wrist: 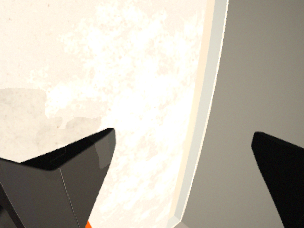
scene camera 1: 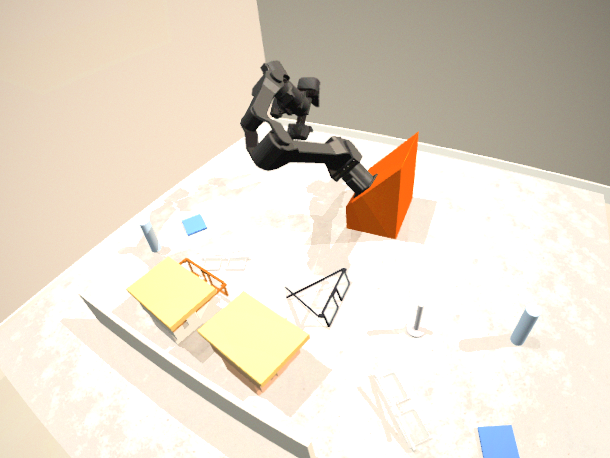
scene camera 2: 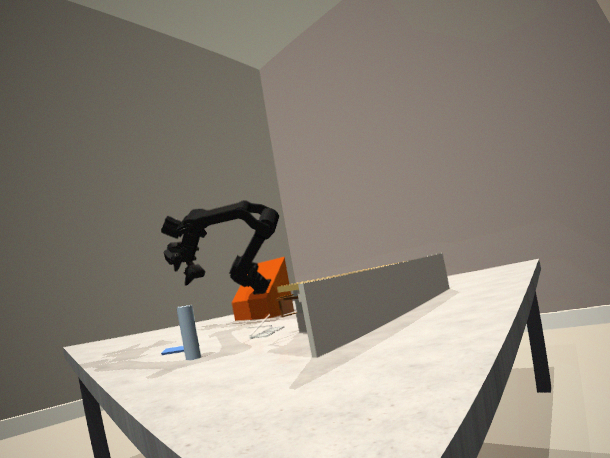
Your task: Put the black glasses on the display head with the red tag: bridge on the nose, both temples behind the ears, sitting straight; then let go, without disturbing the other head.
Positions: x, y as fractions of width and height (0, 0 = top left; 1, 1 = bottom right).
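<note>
Open and holding nothing: my gripper (scene camera 2: 0.30, 0.61), visible also at (wrist: 0.61, 0.60).
</note>
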